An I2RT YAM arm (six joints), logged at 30 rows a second.
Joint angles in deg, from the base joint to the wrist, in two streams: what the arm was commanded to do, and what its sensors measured. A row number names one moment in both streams.
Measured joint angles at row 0:
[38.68 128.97 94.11 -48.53 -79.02 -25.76]
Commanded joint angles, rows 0 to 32:
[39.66 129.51 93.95 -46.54 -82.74 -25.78]
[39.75 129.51 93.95 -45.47 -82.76 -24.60]
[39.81 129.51 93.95 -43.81 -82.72 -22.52]
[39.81 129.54 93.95 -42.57 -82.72 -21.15]
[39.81 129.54 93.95 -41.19 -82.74 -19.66]
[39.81 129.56 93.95 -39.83 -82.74 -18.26]
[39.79 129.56 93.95 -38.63 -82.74 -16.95]
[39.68 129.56 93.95 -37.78 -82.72 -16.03]
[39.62 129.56 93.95 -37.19 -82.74 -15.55]
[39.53 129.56 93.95 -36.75 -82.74 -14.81]
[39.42 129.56 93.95 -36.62 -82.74 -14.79]
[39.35 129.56 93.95 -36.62 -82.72 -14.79]
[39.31 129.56 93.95 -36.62 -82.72 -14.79]
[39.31 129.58 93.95 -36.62 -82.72 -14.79]
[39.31 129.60 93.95 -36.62 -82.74 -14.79]
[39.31 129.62 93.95 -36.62 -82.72 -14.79]
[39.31 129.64 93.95 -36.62 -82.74 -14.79]
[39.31 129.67 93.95 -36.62 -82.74 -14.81]
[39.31 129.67 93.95 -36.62 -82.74 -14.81]
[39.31 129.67 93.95 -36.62 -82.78 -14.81]
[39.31 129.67 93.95 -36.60 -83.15 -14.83]
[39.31 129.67 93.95 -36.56 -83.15 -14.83]
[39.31 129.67 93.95 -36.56 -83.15 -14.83]
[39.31 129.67 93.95 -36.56 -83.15 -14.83]
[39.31 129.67 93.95 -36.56 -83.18 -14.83]
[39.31 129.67 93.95 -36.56 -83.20 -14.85]
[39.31 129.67 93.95 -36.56 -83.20 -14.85]
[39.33 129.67 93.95 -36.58 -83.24 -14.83]
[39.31 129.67 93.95 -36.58 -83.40 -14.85]
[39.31 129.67 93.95 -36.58 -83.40 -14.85]
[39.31 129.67 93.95 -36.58 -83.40 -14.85]
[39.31 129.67 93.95 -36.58 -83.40 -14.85]
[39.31 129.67 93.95 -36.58 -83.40 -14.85]
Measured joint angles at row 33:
[39.55 128.97 94.04 -36.60 -81.30 -15.35]
